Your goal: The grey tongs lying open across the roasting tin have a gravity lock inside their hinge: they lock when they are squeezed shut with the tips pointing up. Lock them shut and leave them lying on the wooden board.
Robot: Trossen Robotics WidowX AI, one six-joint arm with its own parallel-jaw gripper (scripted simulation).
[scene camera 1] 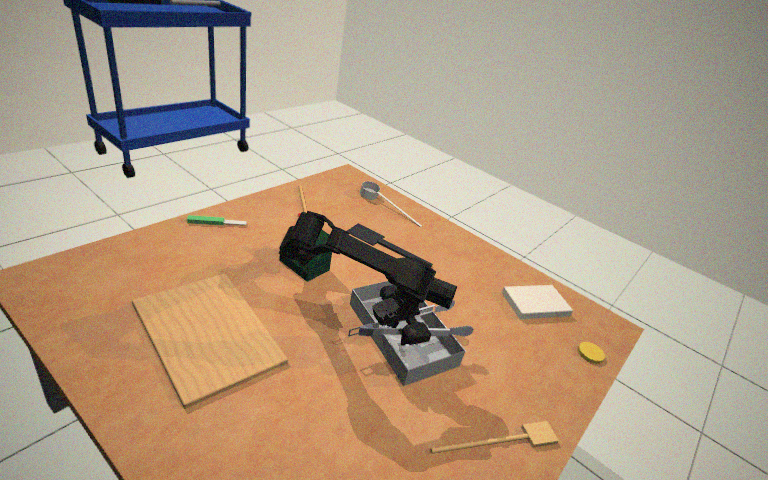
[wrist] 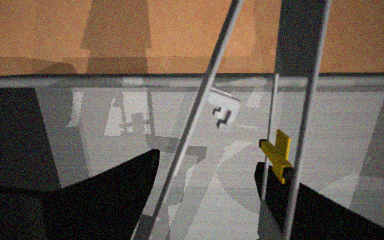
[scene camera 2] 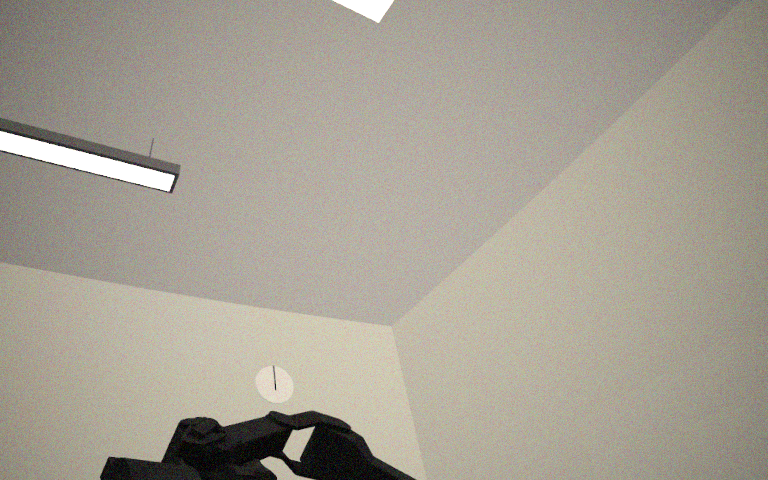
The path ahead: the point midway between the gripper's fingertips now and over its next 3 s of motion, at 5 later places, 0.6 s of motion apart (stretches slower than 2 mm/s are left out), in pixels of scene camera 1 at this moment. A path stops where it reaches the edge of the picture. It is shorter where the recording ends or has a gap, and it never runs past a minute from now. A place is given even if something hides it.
The gripper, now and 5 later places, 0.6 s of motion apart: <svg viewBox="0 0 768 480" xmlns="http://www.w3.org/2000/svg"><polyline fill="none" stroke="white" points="398,336 399,329 406,301 378,311 335,317 299,317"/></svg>
